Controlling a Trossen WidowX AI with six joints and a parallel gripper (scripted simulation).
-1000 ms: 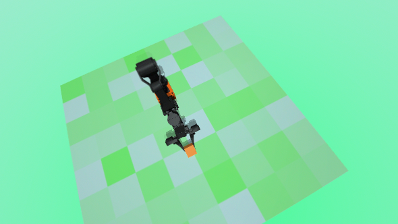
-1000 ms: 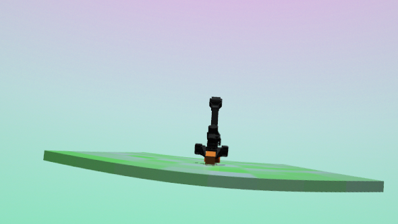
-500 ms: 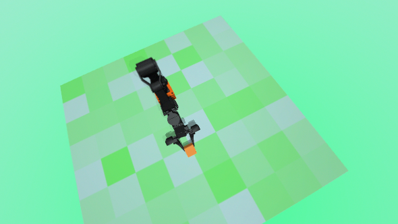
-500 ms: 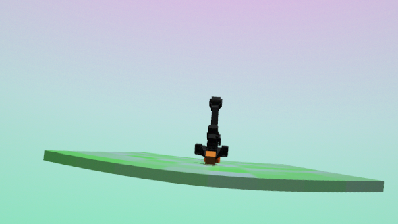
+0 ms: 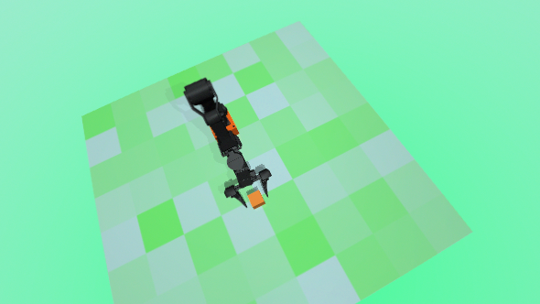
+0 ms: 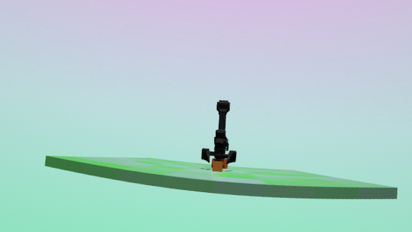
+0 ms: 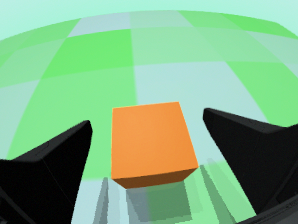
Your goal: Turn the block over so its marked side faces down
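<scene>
The orange block lies 3 cm below my gripper tip and 2 cm behind it.
</scene>
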